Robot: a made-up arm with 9 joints. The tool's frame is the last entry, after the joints.
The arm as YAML. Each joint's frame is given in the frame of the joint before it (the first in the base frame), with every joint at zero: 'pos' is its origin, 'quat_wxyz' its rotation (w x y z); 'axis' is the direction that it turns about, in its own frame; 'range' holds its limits. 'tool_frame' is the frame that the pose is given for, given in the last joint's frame.
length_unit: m
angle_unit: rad
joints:
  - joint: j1
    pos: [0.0, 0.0, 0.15]
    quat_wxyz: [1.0, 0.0, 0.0, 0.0]
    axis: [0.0, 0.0, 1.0]
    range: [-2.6, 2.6]
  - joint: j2
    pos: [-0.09, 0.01, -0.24]
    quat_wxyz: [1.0, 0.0, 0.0, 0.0]
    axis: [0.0, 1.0, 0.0]
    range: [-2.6, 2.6]
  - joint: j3
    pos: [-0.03, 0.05, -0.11]
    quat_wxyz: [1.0, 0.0, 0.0, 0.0]
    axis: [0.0, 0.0, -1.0]
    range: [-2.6, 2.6]
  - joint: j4
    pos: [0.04, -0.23, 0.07]
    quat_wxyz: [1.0, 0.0, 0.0, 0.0]
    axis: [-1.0, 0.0, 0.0]
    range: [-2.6, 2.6]
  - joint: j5
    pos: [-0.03, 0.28, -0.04]
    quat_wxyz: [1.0, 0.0, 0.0, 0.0]
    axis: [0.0, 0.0, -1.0]
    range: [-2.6, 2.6]
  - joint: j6
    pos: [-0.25, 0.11, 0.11]
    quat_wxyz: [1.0, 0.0, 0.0, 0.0]
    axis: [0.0, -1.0, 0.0]
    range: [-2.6, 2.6]
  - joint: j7
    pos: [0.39, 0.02, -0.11]
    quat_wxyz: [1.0, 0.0, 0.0, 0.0]
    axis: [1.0, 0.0, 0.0]
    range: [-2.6, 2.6]
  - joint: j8
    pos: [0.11, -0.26, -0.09]
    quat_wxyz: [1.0, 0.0, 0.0, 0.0]
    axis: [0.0, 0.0, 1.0]
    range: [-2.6, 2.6]
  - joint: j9
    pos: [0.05, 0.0, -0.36]
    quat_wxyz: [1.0, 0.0, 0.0, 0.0]
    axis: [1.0, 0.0, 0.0]
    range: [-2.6, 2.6]
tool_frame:
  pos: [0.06, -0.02, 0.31]
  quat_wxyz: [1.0, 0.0, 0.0, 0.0]
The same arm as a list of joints. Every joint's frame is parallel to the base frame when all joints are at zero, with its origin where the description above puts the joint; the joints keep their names.
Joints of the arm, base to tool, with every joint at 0 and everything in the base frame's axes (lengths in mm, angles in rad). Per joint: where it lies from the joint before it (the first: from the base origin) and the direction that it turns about. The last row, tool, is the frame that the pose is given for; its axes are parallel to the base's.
j1: axis 0 0 1 origin 0.0 0.0 150.0
j2: axis 0 1 0 origin -90.0 10.0 -240.0
j3: axis 0 0 -1 origin -30.0 50.0 -110.0
j4: axis -1 0 0 origin 40.0 -230.0 70.0
j5: axis 0 0 -1 origin -30.0 280.0 -40.0
j6: axis 0 -1 0 origin -250.0 110.0 110.0
j7: axis 1 0 0 origin 390.0 20.0 -110.0
j8: axis 0 0 1 origin 110.0 -260.0 -90.0
j9: axis 1 0 0 origin 50.0 0.0 -360.0
tool: origin 60.0 -20.0 310.0
Joint limits (rad, base to tool): -2.6000..2.6000 -2.6000..2.6000 -2.6000..2.6000 -2.6000..2.6000 -2.6000..2.6000 -2.6000..2.6000 -2.6000..2.6000 -2.6000..2.6000 -2.6000..2.6000

